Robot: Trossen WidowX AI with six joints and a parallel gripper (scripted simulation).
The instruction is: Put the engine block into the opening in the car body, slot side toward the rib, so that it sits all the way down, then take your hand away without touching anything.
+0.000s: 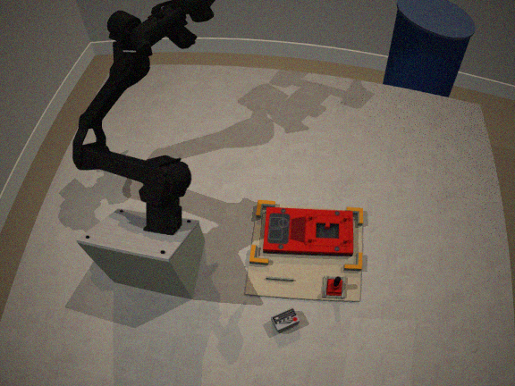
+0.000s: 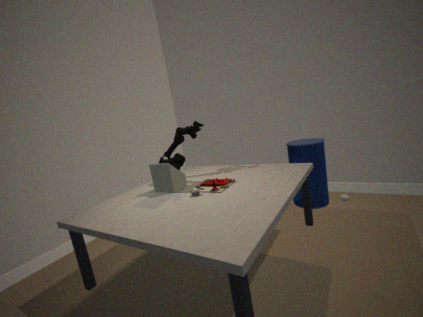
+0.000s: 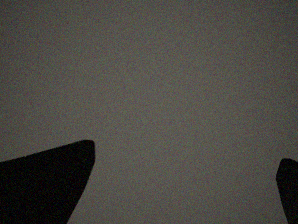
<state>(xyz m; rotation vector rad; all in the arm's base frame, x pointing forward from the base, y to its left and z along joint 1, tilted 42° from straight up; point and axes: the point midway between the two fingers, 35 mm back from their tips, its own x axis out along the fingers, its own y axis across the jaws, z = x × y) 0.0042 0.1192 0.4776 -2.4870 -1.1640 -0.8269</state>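
My gripper tip is 56 cm to the left of the engine block, 40 cm above it and 24 cm short of it.
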